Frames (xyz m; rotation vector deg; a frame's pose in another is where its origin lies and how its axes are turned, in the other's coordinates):
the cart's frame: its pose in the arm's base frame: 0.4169 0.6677 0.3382 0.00 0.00 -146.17
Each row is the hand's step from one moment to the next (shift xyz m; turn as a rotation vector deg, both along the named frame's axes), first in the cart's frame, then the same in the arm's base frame.
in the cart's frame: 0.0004 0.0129 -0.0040 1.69 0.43 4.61
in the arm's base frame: 0.0068 -0.0109 -0.0040 -1.16 -1.30 4.61
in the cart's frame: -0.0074 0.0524 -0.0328 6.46 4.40 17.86
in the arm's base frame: 0.0353 -0.0394 -0.0328 -2.92 -7.25 17.86
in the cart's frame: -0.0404 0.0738 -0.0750 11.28 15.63 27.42
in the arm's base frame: 0.0746 -0.0388 -0.0750 -0.67 -19.26 27.42
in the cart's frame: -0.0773 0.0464 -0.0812 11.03 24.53 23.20
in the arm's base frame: 0.0900 0.0045 -0.0812 4.49 -26.52 23.20
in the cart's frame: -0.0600 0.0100 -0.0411 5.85 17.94 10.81
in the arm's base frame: 0.0554 0.0251 -0.0411 5.13 -18.16 10.81
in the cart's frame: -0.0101 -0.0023 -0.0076 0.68 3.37 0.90
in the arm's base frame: 0.0071 0.0075 -0.0076 1.31 -3.18 0.90
